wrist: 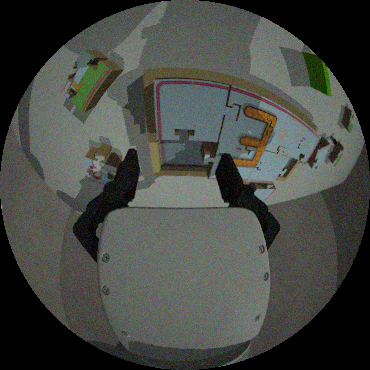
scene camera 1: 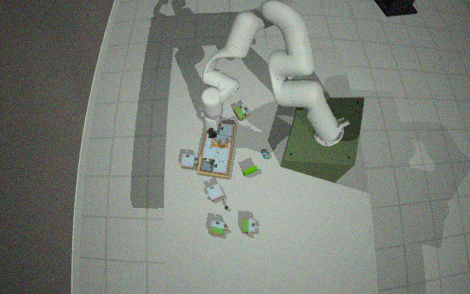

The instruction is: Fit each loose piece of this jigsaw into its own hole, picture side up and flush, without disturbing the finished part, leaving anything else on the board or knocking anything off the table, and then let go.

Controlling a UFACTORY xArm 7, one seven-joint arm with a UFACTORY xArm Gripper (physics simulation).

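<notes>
The jigsaw board (scene camera 1: 215, 175) (wrist: 185, 74) has a wooden rim and a pale blue picture with an orange shape. A corner hole (wrist: 182, 152) shows near my fingers in the wrist view; another hole (scene camera 1: 209, 165) (wrist: 287, 170) is at the far end. My gripper (scene camera 1: 212, 133) (wrist: 179, 159) is open and empty above the near end. Loose pieces lie around: a green-edged piece (scene camera 1: 241, 111) (wrist: 92, 87), a piece with a white figure (wrist: 98, 162) beside the left finger, a pale piece (scene camera 1: 187, 160) beside the board, another pale piece (scene camera 1: 215, 192), and two green-edged pieces (scene camera 1: 218, 227) (scene camera 1: 249, 226).
A bright green block (scene camera 1: 250, 170) (wrist: 317, 72) lies right of the board in the scene view. A small teal object (scene camera 1: 265, 154) lies near it. A small dark object (scene camera 1: 226, 207) lies below a pale piece. The arm's green base block (scene camera 1: 300, 150) stands farther right.
</notes>
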